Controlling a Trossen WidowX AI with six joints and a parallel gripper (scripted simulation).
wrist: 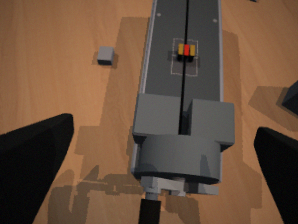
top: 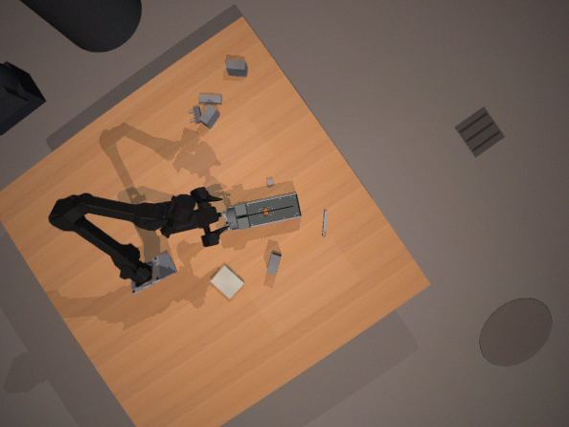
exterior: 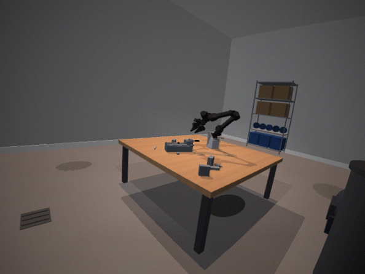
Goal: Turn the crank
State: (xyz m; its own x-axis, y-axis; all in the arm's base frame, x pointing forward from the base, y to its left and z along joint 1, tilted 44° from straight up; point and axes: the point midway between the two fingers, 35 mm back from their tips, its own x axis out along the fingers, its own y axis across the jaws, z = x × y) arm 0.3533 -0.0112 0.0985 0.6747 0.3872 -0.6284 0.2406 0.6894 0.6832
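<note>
The red pointer is 11 cm below my gripper tip, 11 cm ahead of it and 5 cm to the right of it. Round my gripper tip: white square plate 22 cm to the right, 18 cm below, 15 cm behind; then small grey cube 19 cm below, 18 cm ahead, 4 cm to the left; then dark crank handle 9 cm below, 6 cm behind, 2 cm to the left.
</note>
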